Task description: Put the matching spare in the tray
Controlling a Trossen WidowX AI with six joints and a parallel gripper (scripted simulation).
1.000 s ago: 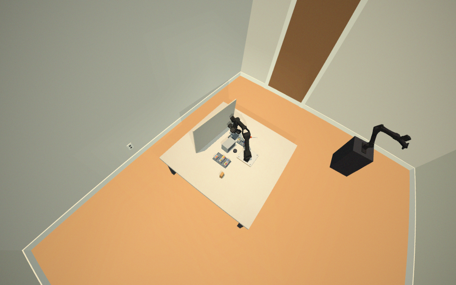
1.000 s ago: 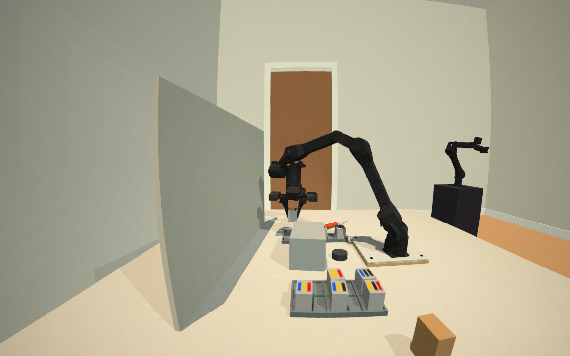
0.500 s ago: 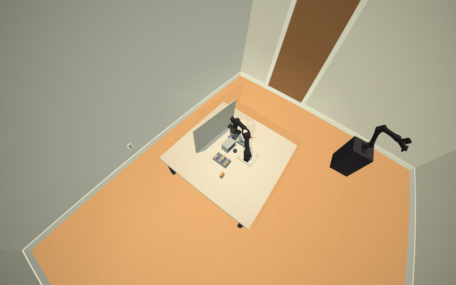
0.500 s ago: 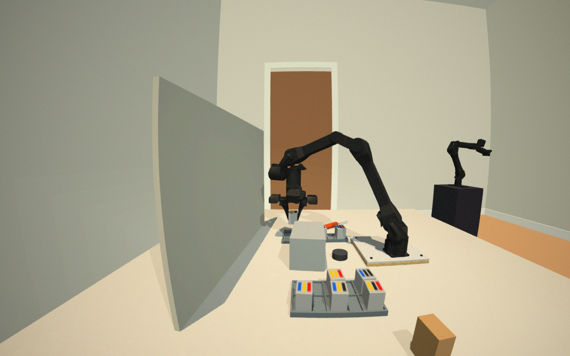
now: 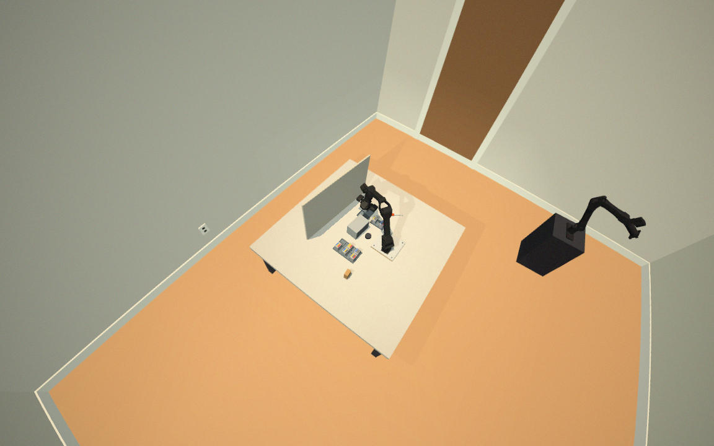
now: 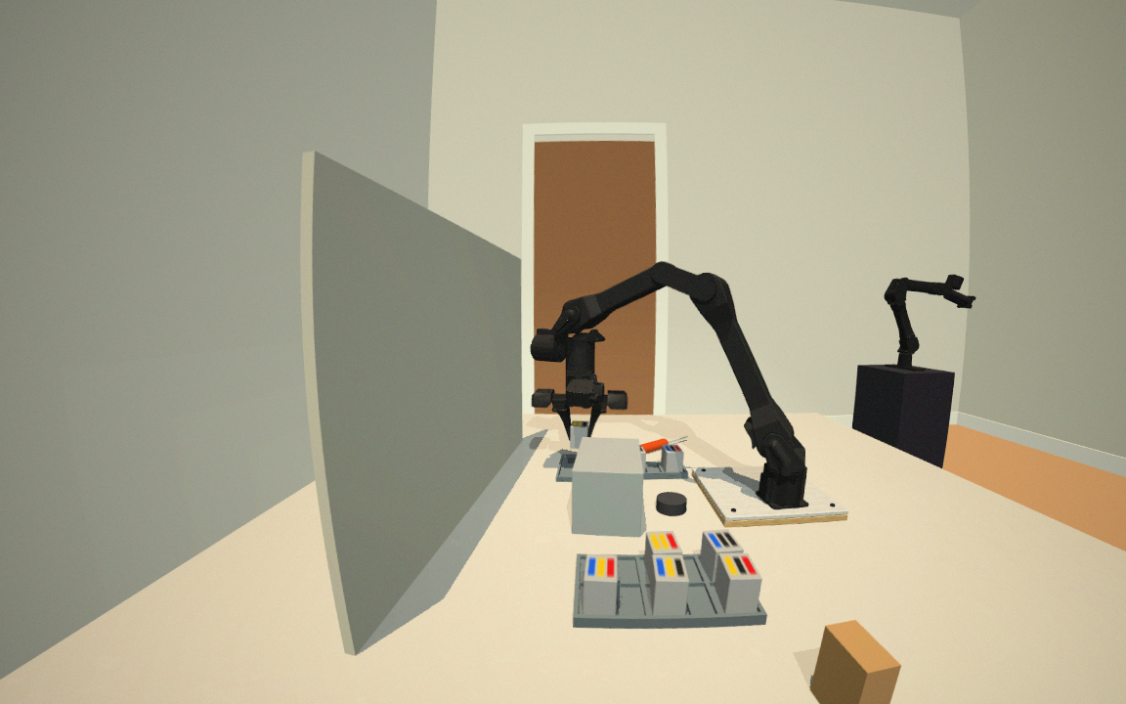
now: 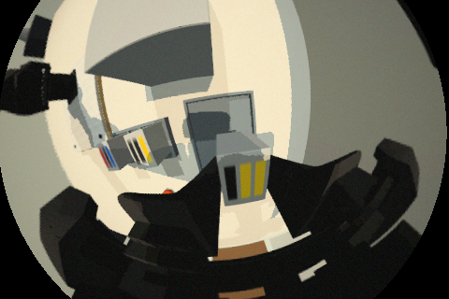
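The grey tray is 6 cm below my gripper tip and 1 cm behind it. Round my gripper tip: black puck (19 cm to the left, 14 cm behind, 5 cm below); then tall grey panel (19 cm ahead, 16 cm above, 15 cm to the left); then mounted unit (19 cm to the left, 3 cm behind, 1 cm below).
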